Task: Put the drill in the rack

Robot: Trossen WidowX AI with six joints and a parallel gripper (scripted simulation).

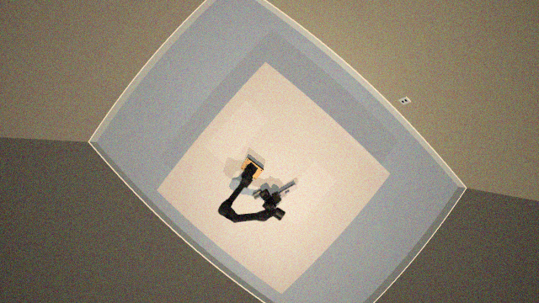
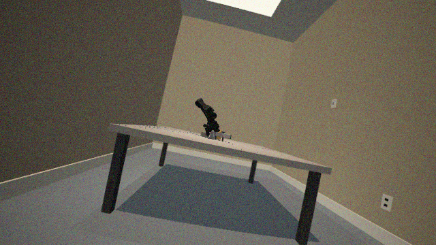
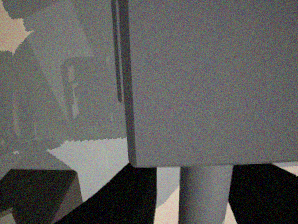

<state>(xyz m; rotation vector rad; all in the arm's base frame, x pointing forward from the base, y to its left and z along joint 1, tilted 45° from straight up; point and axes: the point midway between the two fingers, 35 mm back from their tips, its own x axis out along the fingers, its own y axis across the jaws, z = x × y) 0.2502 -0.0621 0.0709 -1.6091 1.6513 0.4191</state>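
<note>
Right now the olive-yellow drill is 20 mm ahead of my gripper tip, 50 mm to the left of it and 30 mm above it. Also, from my gripper tip: grey rack (90 mm behind, 30 mm to the right).
</note>
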